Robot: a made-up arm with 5 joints.
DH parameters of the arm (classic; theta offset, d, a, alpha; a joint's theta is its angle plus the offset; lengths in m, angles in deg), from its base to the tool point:
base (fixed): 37.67 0 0.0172 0
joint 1: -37.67 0.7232 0.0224 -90
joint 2: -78.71 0 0.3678 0
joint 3: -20.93 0 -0.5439 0
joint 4: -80.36 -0.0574 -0.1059 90
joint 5: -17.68 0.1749 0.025 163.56
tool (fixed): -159.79 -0.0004 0 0
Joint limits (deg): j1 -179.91..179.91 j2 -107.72..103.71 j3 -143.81..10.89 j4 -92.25..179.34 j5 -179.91..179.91
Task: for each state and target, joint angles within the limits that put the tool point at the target. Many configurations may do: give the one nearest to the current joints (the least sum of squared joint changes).
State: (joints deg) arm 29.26 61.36 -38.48 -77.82 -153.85
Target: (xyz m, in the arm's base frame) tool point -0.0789 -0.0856 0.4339
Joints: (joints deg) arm 19.05 86.06 10.76 -69.91 -155.10
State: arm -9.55 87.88 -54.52 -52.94 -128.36
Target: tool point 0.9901 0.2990 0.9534
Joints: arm 20.46 46.05 -113.57 -31.45 -129.44
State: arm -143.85 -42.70 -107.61 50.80 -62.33
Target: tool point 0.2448 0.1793 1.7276
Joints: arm -160.53 -54.05 -125.89 42.57 -63.63
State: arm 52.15 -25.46 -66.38 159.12 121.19
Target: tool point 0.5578 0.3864 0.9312
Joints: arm 37.54 6.32 -93.62 123.76 124.61
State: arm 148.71 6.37 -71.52 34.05 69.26
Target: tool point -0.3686 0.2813 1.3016
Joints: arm 149.39 -47.48 -64.18 49.04 66.89
